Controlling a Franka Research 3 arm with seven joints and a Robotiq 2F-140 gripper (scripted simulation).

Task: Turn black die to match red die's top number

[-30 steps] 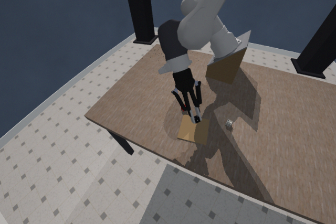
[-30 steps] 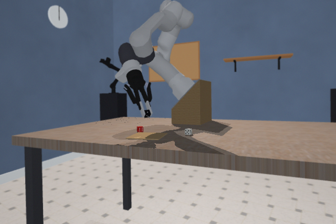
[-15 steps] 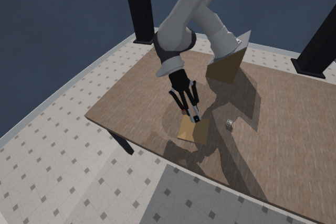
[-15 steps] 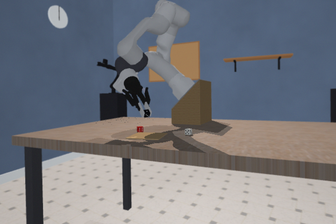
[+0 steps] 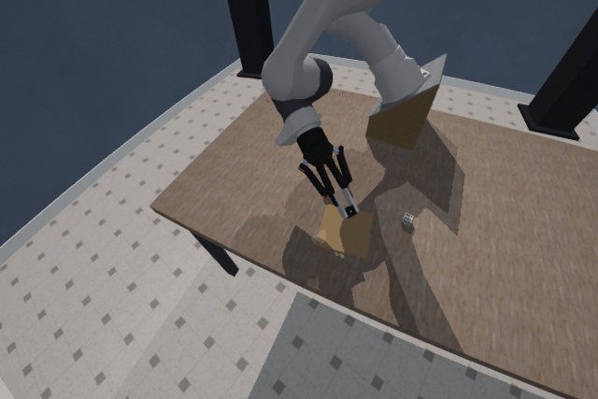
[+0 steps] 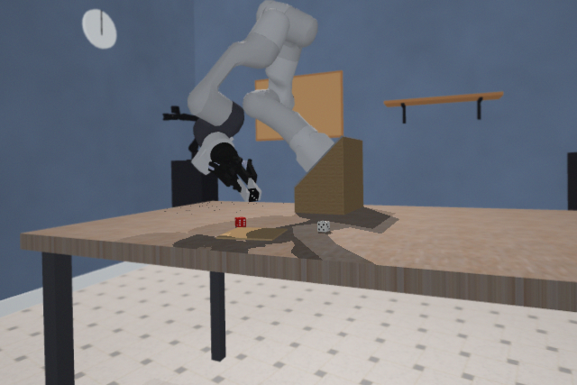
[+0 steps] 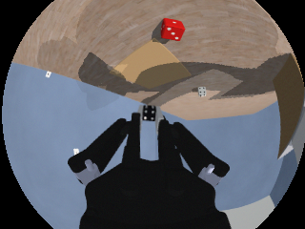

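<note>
Right now my hand is 1 cm short of the tan mat, 2 cm to the right of it and 11 cm above it. The rest, counted from my hand: black die: 1 cm ahead, 2 cm to the left, 1 cm below; white die: 7 cm behind, 18 cm to the left, 10 cm below; red die: 9 cm behind, 6 cm to the right, 10 cm below.
</note>
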